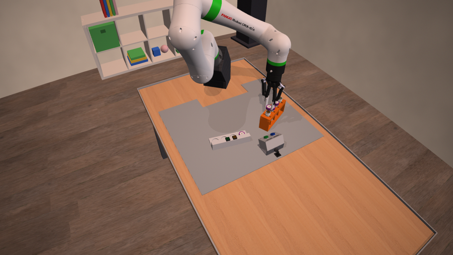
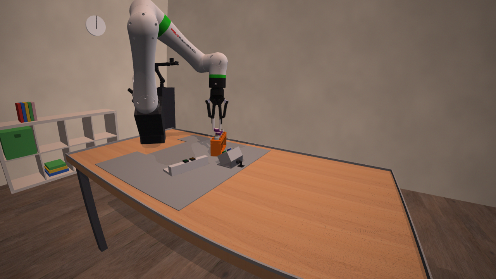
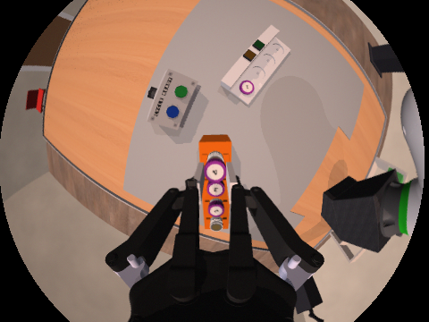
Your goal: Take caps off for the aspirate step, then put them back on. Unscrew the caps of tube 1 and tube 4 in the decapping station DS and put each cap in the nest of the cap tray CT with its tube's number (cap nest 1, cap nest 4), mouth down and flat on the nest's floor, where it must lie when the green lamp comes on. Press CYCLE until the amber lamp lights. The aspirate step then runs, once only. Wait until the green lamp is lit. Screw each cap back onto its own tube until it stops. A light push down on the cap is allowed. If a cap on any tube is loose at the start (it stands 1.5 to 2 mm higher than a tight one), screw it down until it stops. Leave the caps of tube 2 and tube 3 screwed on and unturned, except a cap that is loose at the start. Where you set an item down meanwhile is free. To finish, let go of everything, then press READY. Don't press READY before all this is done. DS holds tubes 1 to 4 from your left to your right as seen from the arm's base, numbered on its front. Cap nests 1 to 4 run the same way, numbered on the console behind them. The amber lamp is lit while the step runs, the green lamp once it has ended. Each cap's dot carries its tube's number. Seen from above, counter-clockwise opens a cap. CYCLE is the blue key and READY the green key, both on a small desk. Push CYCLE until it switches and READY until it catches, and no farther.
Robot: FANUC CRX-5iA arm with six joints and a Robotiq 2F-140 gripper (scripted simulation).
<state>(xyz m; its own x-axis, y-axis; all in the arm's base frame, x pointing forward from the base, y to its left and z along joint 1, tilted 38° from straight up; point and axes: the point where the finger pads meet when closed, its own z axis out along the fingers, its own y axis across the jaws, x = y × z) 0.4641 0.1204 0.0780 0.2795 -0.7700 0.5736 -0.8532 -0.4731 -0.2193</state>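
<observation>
The blue key is 120 mm below my hand, 110 mm ahead of it and 60 mm to the right of it. The rest, counted from my hand: small grey desk 130 mm below, 130 mm ahead, 90 mm to the right; then table edge 300 mm to the left, 180 mm below, 160 mm ahead; then green key 120 mm below, 110 mm to the right, 100 mm ahead.
</observation>
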